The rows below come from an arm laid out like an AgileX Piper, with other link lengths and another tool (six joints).
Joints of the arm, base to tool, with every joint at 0 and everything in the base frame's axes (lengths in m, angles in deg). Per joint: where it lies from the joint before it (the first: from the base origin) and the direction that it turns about. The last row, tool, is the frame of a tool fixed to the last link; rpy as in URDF.
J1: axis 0 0 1 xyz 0 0 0.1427
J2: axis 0 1 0 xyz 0 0 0
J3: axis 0 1 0 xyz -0.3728 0 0.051
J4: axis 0.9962 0 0.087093 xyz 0.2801 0 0.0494
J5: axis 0 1 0 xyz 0 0 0
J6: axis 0.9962 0 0.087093 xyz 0.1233 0 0.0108
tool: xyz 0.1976 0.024 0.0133 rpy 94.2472 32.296 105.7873
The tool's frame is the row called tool.
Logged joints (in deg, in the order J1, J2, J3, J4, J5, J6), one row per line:
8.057, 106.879, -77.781, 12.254, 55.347, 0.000
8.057, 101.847, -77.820, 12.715, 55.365, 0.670
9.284, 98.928, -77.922, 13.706, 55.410, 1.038
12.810, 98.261, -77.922, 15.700, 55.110, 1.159
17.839, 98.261, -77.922, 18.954, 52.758, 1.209
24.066, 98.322, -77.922, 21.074, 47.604, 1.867
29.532, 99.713, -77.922, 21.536, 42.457, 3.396
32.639, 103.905, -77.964, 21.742, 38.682, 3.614
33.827, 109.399, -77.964, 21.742, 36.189, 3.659
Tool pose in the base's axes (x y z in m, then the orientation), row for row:
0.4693, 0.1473, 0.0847, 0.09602, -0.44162, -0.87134, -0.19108
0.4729, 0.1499, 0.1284, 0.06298, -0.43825, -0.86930, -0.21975
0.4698, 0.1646, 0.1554, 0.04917, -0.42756, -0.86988, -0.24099
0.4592, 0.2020, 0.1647, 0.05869, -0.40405, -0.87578, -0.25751
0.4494, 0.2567, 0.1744, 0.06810, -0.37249, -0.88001, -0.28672
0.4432, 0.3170, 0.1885, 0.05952, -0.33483, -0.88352, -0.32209
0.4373, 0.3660, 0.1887, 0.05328, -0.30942, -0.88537, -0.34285
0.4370, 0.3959, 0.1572, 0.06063, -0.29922, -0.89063, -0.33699
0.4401, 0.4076, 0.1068, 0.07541, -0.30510, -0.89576, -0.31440
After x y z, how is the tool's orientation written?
As a quaternion, w x y z.
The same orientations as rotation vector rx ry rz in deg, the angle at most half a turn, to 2 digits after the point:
-74.97, -147.92, -32.44
-75.87, -150.49, -38.04
-74.64, -151.86, -42.07
-70.13, -152.01, -44.70
-64.29, -151.88, -49.48
-58.09, -153.28, -55.88
-53.88, -154.18, -59.70
-51.88, -154.41, -58.42
-52.43, -153.93, -54.03

